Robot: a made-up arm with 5 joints. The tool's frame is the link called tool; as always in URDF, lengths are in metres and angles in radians.
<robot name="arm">
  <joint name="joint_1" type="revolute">
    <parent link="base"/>
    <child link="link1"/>
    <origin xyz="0 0 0.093" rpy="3.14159 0 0"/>
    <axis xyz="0 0 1"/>
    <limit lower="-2.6" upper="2.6" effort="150" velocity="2.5"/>
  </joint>
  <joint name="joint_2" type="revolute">
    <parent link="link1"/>
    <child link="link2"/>
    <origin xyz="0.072 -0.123 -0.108"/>
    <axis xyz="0 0 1"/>
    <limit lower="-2.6" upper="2.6" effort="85" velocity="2.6"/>
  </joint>
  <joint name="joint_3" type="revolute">
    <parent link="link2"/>
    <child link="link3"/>
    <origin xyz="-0.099 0.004 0.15" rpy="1.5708 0 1.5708"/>
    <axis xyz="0 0 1"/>
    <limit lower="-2.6" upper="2.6" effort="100" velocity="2.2"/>
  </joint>
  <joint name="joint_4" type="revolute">
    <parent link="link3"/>
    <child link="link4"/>
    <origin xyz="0.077 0.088 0.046" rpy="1.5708 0 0"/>
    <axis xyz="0 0 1"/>
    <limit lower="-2.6" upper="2.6" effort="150" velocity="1.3"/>
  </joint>
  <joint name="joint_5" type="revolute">
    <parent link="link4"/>
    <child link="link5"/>
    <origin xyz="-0.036 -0.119 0.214" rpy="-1.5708 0 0"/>
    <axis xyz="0 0 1"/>
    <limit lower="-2.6" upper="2.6" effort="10" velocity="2.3"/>
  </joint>
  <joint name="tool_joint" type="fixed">
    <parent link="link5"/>
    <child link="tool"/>
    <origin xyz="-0.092 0.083 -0.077" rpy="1.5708 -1.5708 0"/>
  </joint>
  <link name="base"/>
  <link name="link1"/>
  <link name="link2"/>
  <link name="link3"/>
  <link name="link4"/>
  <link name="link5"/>
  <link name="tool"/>
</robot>
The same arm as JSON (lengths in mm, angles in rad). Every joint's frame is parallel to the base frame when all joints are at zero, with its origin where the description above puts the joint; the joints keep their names.
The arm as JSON. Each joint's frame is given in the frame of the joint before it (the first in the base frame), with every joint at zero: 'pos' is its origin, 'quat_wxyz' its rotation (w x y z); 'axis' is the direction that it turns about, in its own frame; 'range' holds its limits. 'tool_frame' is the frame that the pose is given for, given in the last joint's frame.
{"length_unit": "mm", "angle_unit": "rad", "joints": [
  {"joint": "joint_1", "pos": [0.0, 0.0, 93.0], "quat_wxyz": [1.0, 0.0, 0.0, 0.0], "axis": [0.0, 0.0, -1.0], "range": [-2.6, 2.6]},
  {"joint": "joint_2", "pos": [72.0, 123.0, 108.0], "quat_wxyz": [1.0, 0.0, 0.0, 0.0], "axis": [0.0, 0.0, -1.0], "range": [-2.6, 2.6]},
  {"joint": "joint_3", "pos": [-99.0, -4.0, -150.0], "quat_wxyz": [1.0, 0.0, 0.0, 0.0], "axis": [1.0, 0.0, 0.0], "range": [-2.6, 2.6]},
  {"joint": "joint_4", "pos": [46.0, -77.0, -88.0], "quat_wxyz": [1.0, 0.0, 0.0, 0.0], "axis": [0.0, 0.0, 1.0], "range": [-2.6, 2.6]},
  {"joint": "joint_5", "pos": [-119.0, 36.0, 214.0], "quat_wxyz": [1.0, 0.0, 0.0, 0.0], "axis": [1.0, 0.0, 0.0], "range": [-2.6, 2.6]}
], "tool_frame": {"pos": [-77.0, 92.0, -83.0], "quat_wxyz": [1.0, 0.000001, -0.000002, 0.0]}}

